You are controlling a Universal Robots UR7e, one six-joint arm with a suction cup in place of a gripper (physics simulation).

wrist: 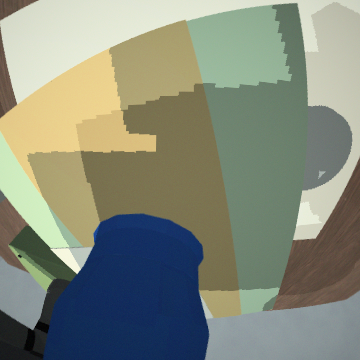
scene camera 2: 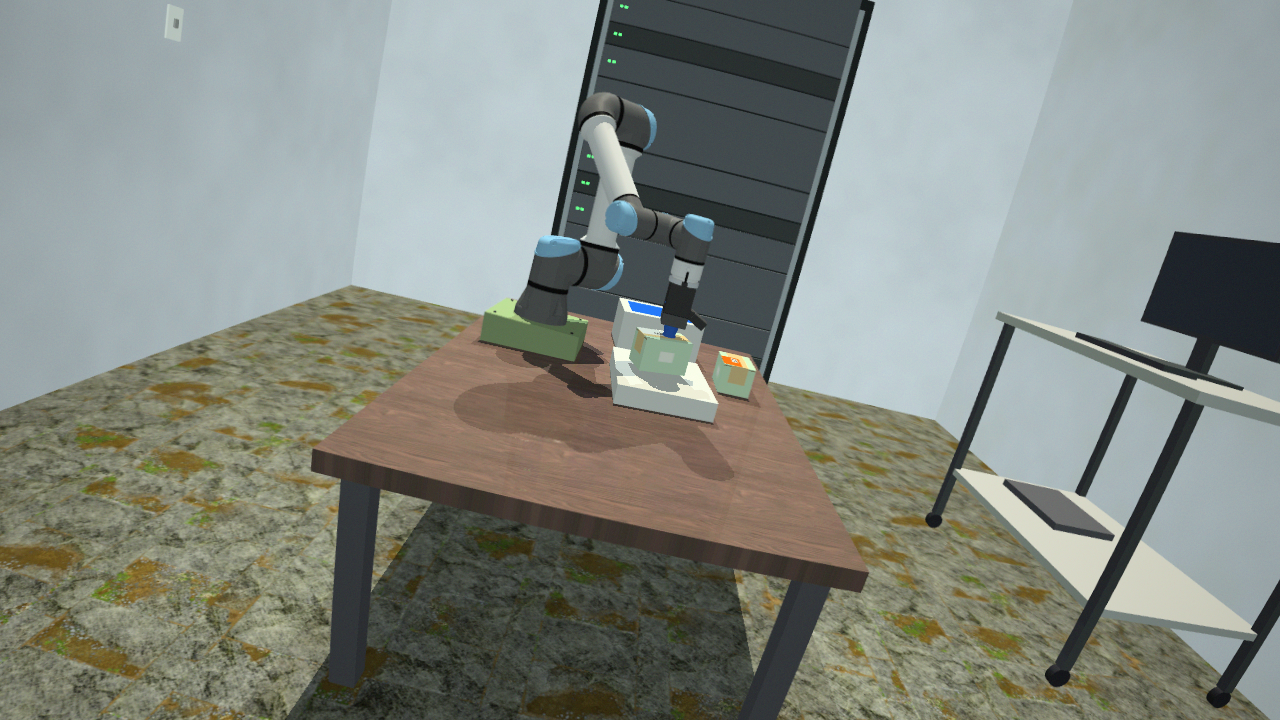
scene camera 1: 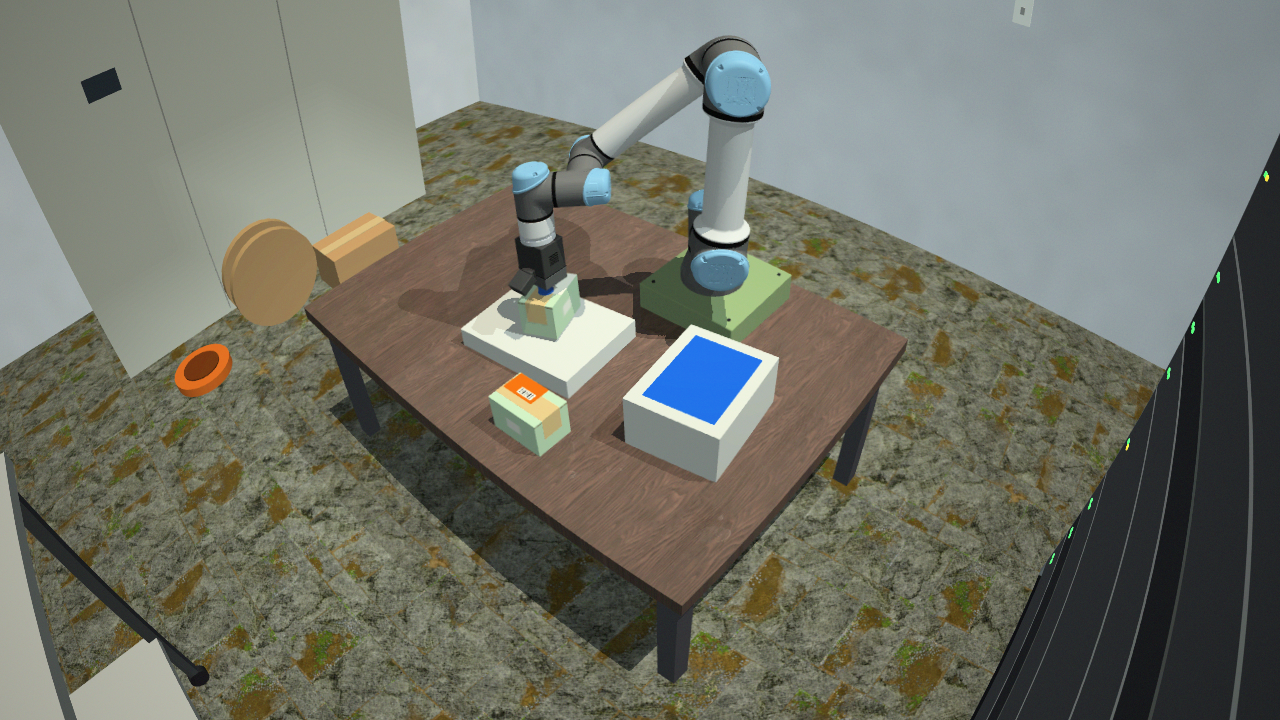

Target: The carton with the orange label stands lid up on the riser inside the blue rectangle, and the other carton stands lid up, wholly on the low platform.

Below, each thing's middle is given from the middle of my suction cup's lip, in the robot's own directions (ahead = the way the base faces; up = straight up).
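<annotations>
My suction cup: 13 cm above the low white platform point(scene camera 1: 595, 334), 1 cm to the left of it. Carton with orange label point(scene camera 1: 529, 413): from my suction cup 22 cm ahead, 15 cm to the left, 11 cm below. White riser with blue rectangle point(scene camera 1: 695, 408): from my suction cup 1 cm ahead, 41 cm to the left, 9 cm below.
</annotations>
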